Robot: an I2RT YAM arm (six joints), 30 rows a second.
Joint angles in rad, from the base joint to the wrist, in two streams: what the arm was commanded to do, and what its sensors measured. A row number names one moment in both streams.
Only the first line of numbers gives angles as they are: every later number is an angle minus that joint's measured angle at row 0.
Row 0, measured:
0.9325, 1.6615, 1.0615, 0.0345, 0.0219, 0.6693
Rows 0 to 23, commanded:
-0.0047, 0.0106, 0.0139, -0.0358, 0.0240, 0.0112
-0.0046, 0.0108, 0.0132, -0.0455, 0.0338, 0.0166
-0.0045, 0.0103, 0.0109, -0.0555, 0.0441, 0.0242
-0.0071, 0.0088, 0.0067, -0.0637, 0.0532, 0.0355
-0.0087, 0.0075, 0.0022, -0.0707, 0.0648, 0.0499
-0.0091, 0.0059, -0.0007, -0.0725, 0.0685, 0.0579
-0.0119, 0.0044, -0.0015, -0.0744, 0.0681, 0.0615
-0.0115, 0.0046, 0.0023, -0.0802, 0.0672, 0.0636
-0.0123, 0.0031, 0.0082, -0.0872, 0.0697, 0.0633
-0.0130, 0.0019, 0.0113, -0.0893, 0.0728, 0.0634
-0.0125, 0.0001, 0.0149, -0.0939, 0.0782, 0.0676
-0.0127, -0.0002, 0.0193, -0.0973, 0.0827, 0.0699
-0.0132, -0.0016, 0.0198, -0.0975, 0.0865, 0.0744
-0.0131, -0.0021, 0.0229, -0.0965, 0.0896, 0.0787
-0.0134, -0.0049, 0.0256, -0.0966, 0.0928, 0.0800
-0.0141, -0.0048, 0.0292, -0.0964, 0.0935, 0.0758
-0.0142, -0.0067, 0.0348, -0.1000, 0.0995, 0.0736
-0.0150, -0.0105, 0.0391, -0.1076, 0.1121, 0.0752
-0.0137, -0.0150, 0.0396, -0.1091, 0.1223, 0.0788
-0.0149, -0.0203, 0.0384, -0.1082, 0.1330, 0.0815
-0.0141, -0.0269, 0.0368, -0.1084, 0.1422, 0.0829
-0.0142, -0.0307, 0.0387, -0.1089, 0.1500, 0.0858
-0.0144, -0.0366, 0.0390, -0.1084, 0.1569, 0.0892
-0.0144, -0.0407, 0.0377, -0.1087, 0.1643, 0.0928
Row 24, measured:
-0.0118, -0.0061, 0.0148, -0.0892, 0.1137, 0.0690
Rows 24 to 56, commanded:
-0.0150, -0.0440, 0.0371, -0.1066, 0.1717, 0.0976
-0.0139, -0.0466, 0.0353, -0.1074, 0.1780, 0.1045
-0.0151, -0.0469, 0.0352, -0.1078, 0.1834, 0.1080
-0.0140, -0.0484, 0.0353, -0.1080, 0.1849, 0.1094
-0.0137, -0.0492, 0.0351, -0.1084, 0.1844, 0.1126
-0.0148, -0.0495, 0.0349, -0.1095, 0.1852, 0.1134
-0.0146, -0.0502, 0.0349, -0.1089, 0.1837, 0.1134
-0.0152, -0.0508, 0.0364, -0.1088, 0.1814, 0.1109
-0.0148, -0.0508, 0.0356, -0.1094, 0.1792, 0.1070
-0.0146, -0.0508, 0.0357, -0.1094, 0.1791, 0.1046
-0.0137, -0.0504, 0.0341, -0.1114, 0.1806, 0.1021
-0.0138, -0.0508, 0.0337, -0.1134, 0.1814, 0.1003
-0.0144, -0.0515, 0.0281, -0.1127, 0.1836, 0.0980
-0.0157, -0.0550, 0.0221, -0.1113, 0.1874, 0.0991
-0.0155, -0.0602, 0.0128, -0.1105, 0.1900, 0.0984
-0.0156, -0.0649, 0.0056, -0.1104, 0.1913, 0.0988
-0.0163, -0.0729, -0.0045, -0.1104, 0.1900, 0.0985
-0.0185, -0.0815, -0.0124, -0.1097, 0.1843, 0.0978
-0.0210, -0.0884, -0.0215, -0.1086, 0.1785, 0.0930
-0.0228, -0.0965, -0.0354, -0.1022, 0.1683, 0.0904
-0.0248, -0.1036, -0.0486, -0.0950, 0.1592, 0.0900
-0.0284, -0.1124, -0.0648, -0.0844, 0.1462, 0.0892
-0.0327, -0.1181, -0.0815, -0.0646, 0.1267, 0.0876
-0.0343, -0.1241, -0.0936, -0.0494, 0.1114, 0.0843
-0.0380, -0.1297, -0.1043, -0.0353, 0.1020, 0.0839
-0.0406, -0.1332, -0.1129, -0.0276, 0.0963, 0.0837
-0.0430, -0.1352, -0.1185, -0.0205, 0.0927, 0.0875
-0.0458, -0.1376, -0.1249, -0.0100, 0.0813, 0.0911
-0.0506, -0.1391, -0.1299, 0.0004, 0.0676, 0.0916
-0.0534, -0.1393, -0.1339, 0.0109, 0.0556, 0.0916
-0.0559, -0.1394, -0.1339, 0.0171, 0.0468, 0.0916
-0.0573, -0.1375, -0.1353, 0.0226, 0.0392, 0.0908
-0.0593, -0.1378, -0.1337, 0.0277, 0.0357, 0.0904
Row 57, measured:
-0.0519, -0.1152, -0.1297, -0.0210, 0.0702, 0.0893
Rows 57 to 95, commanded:
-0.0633, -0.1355, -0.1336, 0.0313, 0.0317, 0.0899
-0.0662, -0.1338, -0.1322, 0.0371, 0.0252, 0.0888
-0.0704, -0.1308, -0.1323, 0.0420, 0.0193, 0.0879
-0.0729, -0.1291, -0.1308, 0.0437, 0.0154, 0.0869
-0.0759, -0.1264, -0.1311, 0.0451, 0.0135, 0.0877
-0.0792, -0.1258, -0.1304, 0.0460, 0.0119, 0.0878
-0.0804, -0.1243, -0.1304, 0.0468, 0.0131, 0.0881
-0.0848, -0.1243, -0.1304, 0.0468, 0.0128, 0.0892
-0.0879, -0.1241, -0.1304, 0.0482, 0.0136, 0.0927
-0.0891, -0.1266, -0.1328, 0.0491, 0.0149, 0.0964
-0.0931, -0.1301, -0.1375, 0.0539, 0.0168, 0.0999
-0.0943, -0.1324, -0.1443, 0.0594, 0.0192, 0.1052
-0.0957, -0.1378, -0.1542, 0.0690, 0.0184, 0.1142
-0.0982, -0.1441, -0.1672, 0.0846, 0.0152, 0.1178
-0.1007, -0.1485, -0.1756, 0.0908, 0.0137, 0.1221
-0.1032, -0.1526, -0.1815, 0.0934, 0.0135, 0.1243
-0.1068, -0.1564, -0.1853, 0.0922, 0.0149, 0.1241
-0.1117, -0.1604, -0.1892, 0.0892, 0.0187, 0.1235
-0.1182, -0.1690, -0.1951, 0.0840, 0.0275, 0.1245
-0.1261, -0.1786, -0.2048, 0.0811, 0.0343, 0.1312
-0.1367, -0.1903, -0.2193, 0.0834, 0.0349, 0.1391
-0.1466, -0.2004, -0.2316, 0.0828, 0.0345, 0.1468
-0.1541, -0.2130, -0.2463, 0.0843, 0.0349, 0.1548
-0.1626, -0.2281, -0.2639, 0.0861, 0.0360, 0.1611
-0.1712, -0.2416, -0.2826, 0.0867, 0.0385, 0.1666
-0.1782, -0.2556, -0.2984, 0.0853, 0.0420, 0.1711
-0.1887, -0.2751, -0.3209, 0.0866, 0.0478, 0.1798
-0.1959, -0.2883, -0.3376, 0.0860, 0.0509, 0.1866
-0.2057, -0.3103, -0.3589, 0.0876, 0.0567, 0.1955
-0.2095, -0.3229, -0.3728, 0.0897, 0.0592, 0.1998
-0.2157, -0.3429, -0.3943, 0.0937, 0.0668, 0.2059
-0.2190, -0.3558, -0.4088, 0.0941, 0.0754, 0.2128
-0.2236, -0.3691, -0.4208, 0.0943, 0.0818, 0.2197
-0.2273, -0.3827, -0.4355, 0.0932, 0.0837, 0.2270
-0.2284, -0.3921, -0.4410, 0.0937, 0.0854, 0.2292
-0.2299, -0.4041, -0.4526, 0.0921, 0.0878, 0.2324
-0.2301, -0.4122, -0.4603, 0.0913, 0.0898, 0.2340
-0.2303, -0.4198, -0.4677, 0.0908, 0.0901, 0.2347
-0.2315, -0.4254, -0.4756, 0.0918, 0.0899, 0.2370
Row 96, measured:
-0.2262, -0.3963, -0.4540, 0.0809, 0.0634, 0.2045
